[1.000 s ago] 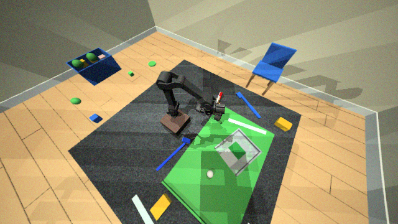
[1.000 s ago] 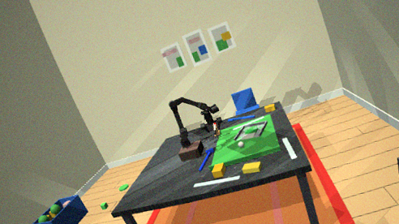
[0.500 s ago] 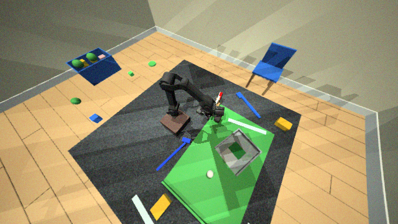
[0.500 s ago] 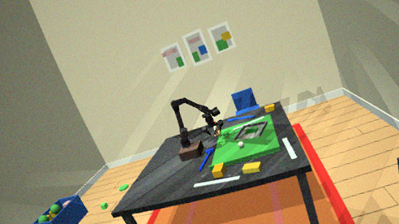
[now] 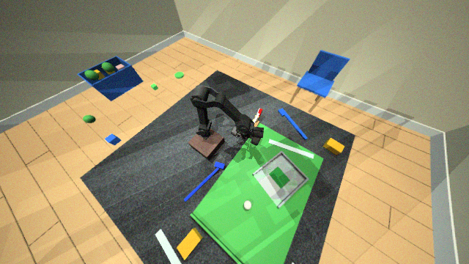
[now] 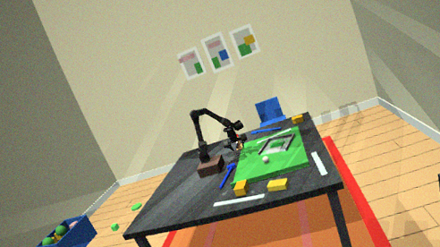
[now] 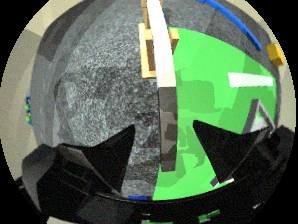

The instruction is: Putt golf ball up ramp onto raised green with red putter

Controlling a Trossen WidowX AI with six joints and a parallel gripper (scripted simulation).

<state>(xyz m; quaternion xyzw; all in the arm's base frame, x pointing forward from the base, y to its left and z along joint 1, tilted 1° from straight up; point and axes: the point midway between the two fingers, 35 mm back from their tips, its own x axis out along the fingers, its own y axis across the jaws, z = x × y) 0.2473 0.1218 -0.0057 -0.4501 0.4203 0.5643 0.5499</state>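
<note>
Now: the blue putter 80 mm behind my gripper tip, 360 mm to the right of it and 20 mm below it. From my gripper tip the other things lie so: green mat 230 mm ahead, 200 mm to the right, 30 mm below; red putter 10 mm behind, 110 mm to the left, 30 mm above; small wooden stand 10 mm behind, 130 mm to the left.
</note>
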